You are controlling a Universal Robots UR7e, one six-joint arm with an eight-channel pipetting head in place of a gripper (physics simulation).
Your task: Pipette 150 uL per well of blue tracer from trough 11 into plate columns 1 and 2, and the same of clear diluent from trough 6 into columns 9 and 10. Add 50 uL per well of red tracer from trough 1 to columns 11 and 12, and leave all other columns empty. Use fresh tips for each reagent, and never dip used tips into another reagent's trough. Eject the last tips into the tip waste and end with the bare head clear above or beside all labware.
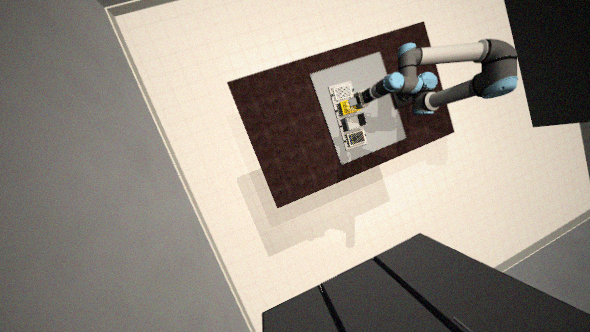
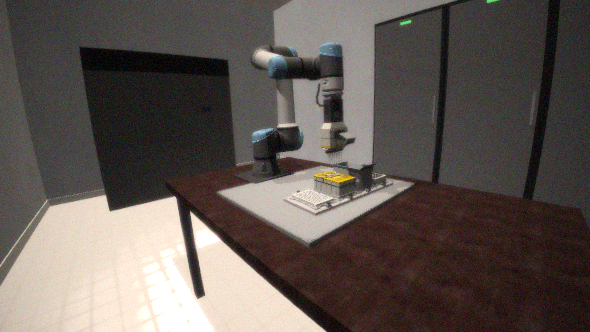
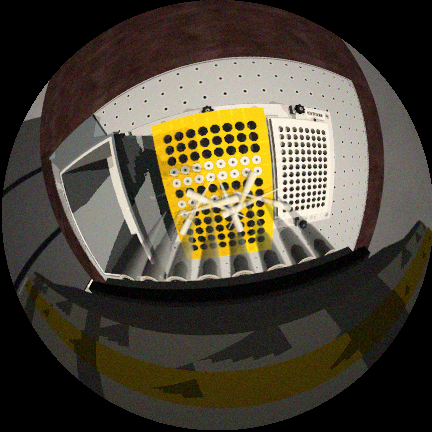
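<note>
My pipetting head (image 1: 361,99) (image 2: 332,142) (image 3: 225,289) carries a row of eight pale translucent tips (image 2: 334,156) (image 3: 240,260), hanging clear above the labware. Whether they hold liquid cannot be told. The yellow tip rack (image 1: 344,111) (image 2: 346,178) (image 3: 210,119) has empty rows, two full rows of tips, and several loose tips (image 3: 230,202) lying crosswise on its near half. The white 96-well plate (image 1: 342,91) (image 2: 311,198) (image 3: 328,165) is beside the rack; its wells look dark, with no colour distinguishable. The dark tip waste (image 2: 364,176) (image 3: 122,197) stands on the rack's other side. The troughs' liquids cannot be made out.
A dark gridded tray in a pale frame (image 1: 356,138) is at the far end of the labware row from the plate. Black clamp knobs (image 3: 300,108) (image 3: 300,223) stand beside the plate. The grey perforated board (image 1: 325,80) (image 2: 305,231) (image 3: 225,80) lies on the dark table.
</note>
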